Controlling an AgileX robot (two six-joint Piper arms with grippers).
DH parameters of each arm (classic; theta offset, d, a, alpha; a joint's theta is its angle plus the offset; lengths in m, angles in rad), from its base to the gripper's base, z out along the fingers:
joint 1: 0 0.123 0 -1.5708
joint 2: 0.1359 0 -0.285 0
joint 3: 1.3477 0 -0.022 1.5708
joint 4: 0 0.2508 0 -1.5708
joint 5: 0 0 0.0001 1.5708
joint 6: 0 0.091 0 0
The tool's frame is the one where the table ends.
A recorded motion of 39 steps. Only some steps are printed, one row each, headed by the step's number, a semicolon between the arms.
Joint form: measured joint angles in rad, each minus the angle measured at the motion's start. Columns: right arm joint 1, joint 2, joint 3, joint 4, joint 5, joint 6; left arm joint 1, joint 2, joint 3, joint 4, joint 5, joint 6.
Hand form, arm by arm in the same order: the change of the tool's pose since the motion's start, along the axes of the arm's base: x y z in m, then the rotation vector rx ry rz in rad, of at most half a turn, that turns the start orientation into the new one. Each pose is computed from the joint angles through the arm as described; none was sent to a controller.
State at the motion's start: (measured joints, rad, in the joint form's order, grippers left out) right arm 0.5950 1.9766 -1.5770 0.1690 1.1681 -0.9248; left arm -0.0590 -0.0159 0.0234 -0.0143 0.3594 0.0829
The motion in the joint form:
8: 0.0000 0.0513 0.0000 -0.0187 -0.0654 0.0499; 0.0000 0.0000 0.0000 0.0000 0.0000 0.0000
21: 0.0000 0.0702 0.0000 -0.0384 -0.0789 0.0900; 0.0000 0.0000 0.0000 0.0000 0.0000 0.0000
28: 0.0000 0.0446 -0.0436 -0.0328 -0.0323 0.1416; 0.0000 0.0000 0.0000 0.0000 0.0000 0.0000
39: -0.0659 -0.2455 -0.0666 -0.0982 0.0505 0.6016; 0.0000 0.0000 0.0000 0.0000 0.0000 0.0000
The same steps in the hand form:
8: 0.0097 0.0042 -0.0205 -0.0099 -0.0140 -0.0527; 0.0000 0.0000 0.0000 0.0000 0.0000 0.0000
21: 0.0127 0.0043 -0.0284 -0.0283 -0.0139 -0.0867; 0.0000 0.0000 0.0000 0.0000 0.0000 0.0000
28: 0.0127 0.0051 -0.0071 -0.0080 -0.0189 -0.1339; 0.0000 0.0000 0.0000 0.0000 0.0000 0.0000
39: -0.0118 -0.0468 0.1107 0.1340 -0.1390 -0.6278; 0.0000 0.0000 0.0000 0.0000 0.0000 0.0000

